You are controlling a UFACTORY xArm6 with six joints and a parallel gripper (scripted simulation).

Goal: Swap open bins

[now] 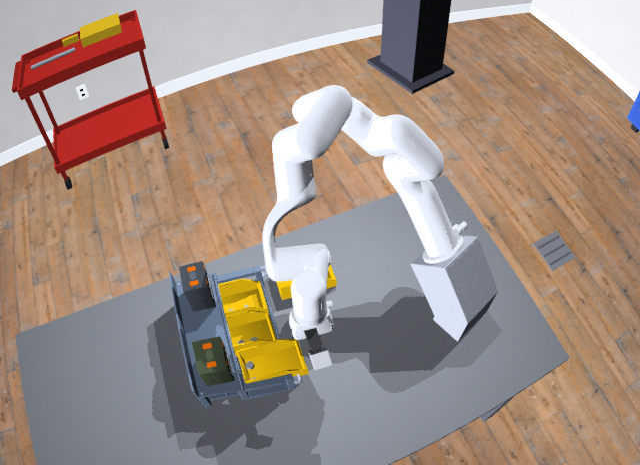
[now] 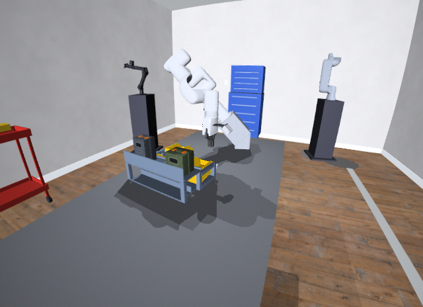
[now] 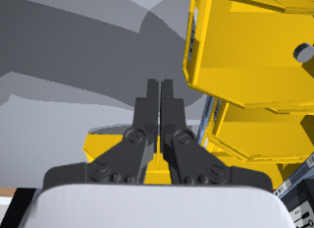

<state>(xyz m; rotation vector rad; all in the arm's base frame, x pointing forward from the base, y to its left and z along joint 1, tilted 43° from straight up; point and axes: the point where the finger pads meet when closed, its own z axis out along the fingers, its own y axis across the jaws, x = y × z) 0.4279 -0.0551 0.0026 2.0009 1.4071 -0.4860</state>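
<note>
The shelf lip is 3 cm ahead of my hand, 13 cm to the right of it and 14 cm below it. The rest, counted from my hand: olive box 25 cm ahead, 10 cm to the right; dark grey box 17 cm ahead, 31 cm to the right, 1 cm above.
</note>
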